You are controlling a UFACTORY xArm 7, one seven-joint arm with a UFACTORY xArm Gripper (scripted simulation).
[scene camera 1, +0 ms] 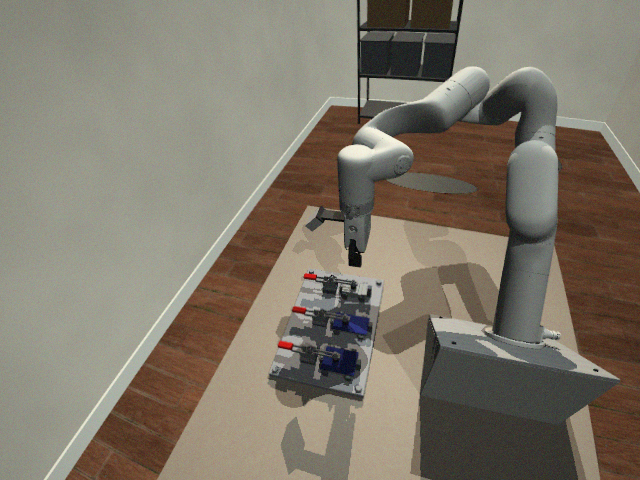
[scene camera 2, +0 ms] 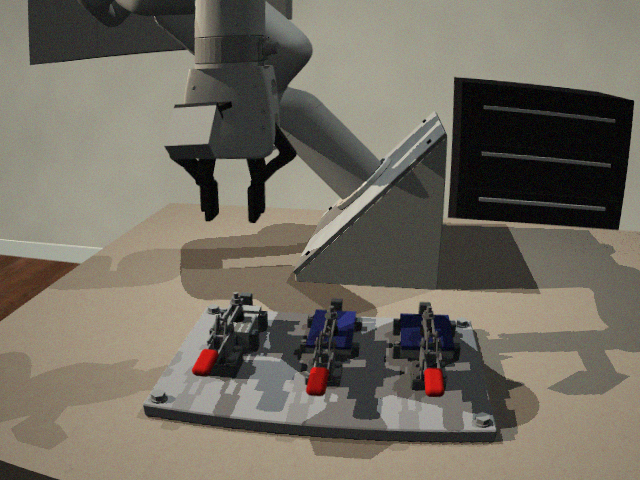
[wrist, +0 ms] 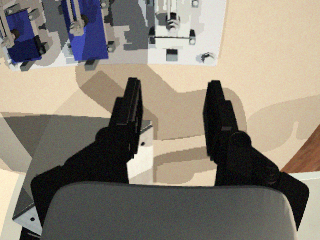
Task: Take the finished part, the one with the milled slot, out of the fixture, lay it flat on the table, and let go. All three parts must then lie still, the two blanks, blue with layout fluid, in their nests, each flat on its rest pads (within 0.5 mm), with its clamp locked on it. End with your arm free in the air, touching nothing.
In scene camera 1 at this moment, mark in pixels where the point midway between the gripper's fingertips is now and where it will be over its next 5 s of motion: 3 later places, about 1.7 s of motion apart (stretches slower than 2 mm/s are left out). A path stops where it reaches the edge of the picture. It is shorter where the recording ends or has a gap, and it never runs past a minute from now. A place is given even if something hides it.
My gripper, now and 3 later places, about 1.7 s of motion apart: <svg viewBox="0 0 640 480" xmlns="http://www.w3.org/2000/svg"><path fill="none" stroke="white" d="M356 258L311 259L311 274L312 279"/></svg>
